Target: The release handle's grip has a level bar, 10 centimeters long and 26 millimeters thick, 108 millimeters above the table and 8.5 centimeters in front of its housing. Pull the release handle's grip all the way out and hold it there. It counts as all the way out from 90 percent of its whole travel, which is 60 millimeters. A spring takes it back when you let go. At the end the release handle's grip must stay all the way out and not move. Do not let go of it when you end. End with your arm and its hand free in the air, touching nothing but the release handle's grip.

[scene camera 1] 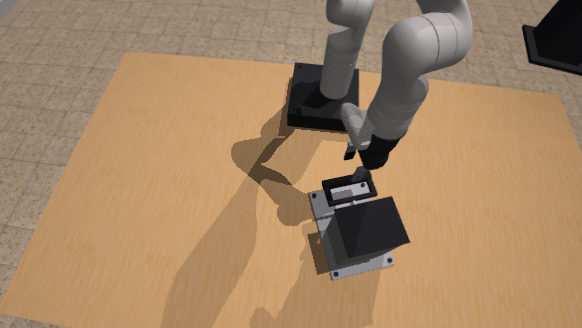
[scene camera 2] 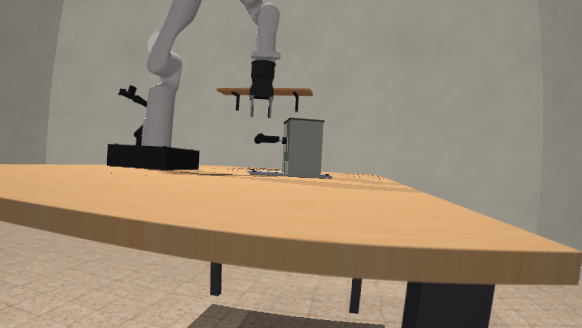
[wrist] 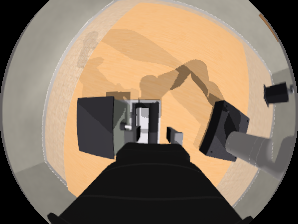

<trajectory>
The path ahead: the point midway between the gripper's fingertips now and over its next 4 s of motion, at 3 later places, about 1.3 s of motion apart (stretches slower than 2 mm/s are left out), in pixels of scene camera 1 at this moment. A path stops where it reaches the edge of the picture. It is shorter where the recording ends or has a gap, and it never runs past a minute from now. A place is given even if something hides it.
My gripper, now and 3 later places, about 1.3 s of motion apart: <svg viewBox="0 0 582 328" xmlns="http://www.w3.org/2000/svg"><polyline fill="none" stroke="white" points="351,168 348,176 346,179 345,183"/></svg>
</trajectory>
